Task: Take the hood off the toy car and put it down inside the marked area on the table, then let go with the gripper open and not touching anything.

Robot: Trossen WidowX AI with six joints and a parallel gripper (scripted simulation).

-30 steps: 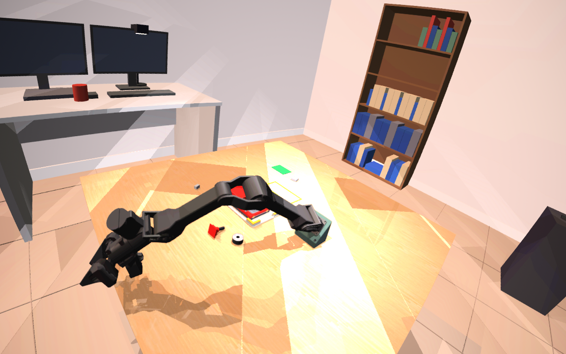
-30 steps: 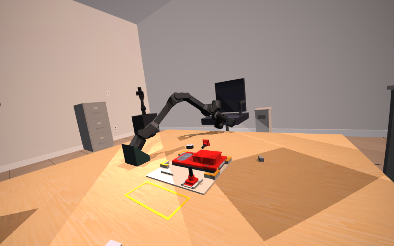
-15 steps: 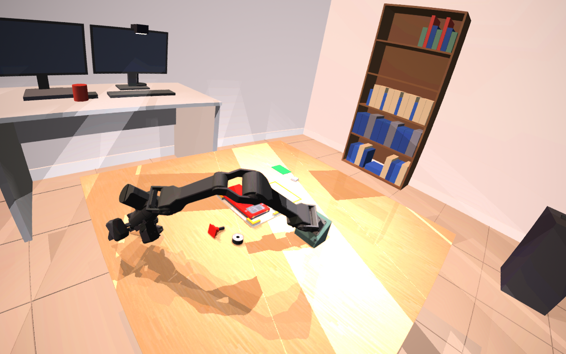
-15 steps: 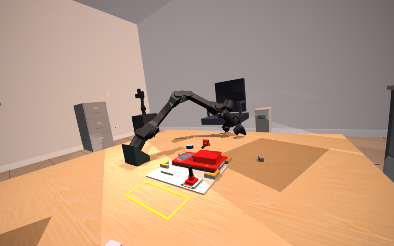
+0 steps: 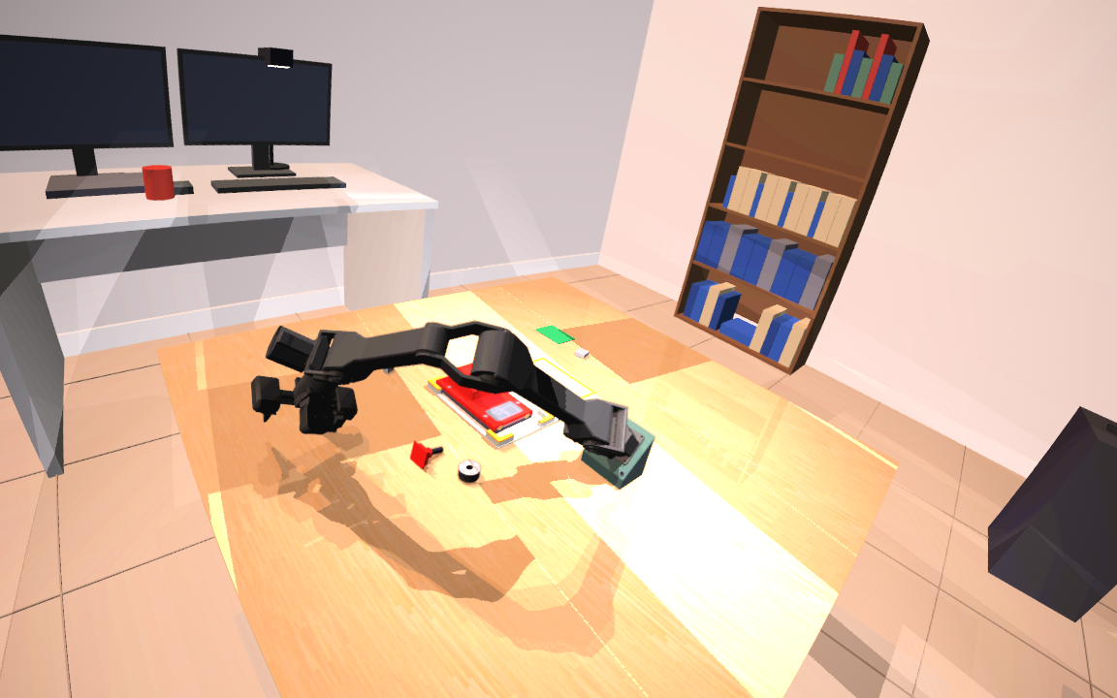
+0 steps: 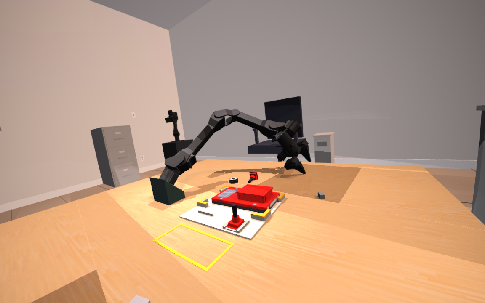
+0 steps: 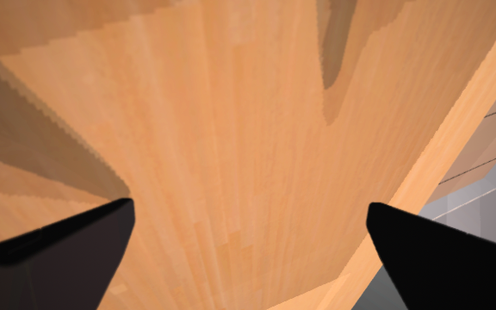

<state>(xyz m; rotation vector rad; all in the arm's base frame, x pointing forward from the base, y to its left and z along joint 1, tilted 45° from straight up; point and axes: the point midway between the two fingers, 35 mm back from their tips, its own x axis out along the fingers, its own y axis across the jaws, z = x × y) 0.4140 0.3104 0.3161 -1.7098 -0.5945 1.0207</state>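
Right now my gripper tip is 80 mm past the red hood, 370 mm to the left of it and 20 mm below it. Also, from my gripper tip: black wheel 280 mm behind, 210 mm to the right, 10 mm below; green patch 40 mm ahead, 780 mm to the right, 20 mm below.
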